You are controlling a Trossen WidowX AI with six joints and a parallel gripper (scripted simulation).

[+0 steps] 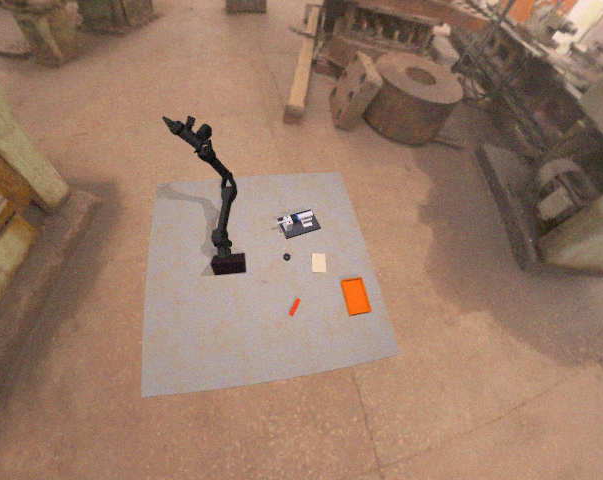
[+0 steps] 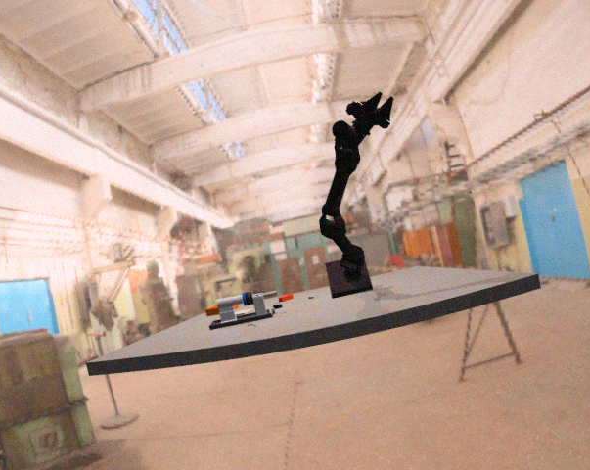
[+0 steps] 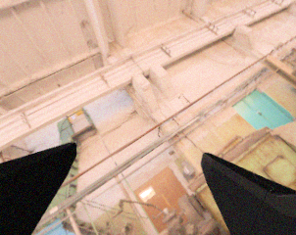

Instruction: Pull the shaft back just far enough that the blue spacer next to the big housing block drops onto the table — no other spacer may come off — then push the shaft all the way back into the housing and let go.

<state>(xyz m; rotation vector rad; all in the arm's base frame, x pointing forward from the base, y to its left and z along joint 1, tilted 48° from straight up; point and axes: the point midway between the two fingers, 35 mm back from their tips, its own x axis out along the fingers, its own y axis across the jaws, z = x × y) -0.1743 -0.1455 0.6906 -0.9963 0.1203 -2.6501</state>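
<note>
My gripper tip is 610 mm short of the shaft, 190 mm to the left of it and 560 mm above it. From my gripper tip the other things lie so: black ring (600 mm ahead, 400 mm to the right, 640 mm below); then blue spacer (660 mm ahead, 170 mm to the right, 560 mm below); then cream card (780 mm ahead, 440 mm to the right, 640 mm below).
</note>
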